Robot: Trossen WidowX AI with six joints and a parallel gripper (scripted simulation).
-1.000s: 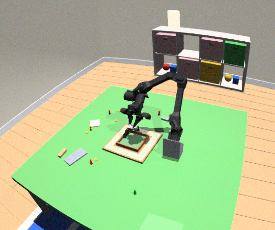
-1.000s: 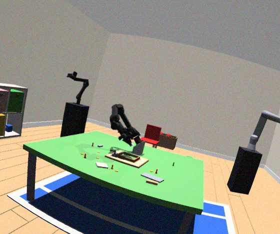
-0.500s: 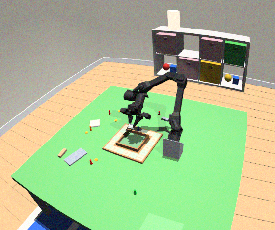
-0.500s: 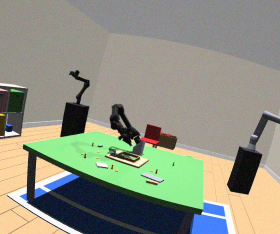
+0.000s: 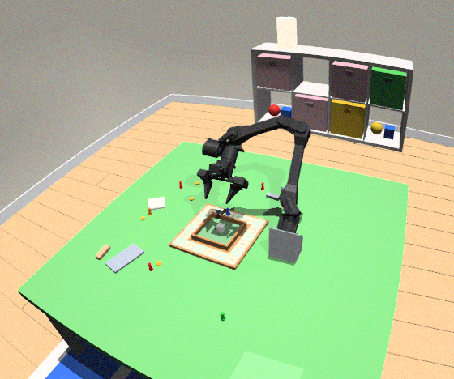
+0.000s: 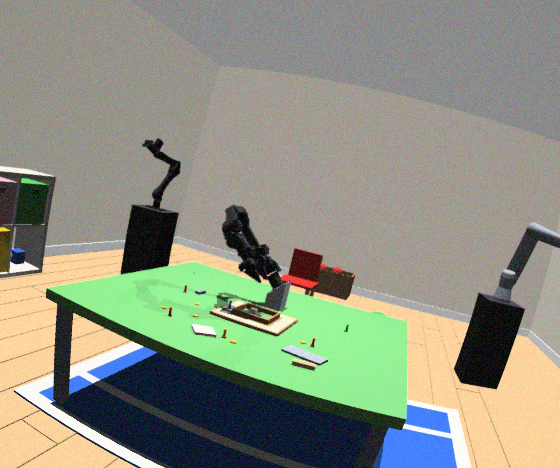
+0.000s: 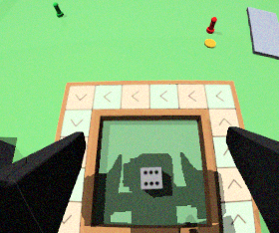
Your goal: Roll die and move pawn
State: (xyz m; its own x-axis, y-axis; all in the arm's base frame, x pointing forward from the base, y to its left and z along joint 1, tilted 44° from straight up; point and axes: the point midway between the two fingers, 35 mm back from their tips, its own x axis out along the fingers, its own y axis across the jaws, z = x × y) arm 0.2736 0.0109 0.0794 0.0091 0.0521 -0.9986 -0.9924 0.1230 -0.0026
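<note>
Right now the dark blue pawn is 10 mm ahead of my gripper tip, 110 mm to the right of it and 130 mm below it. From my gripper tip the other things lie so: orange pawn 340 mm ahead, 30 mm to the right, 140 mm below; then white die 10 mm to the right, 130 mm below; then white card 350 mm ahead, 100 mm to the right, 160 mm below.
</note>
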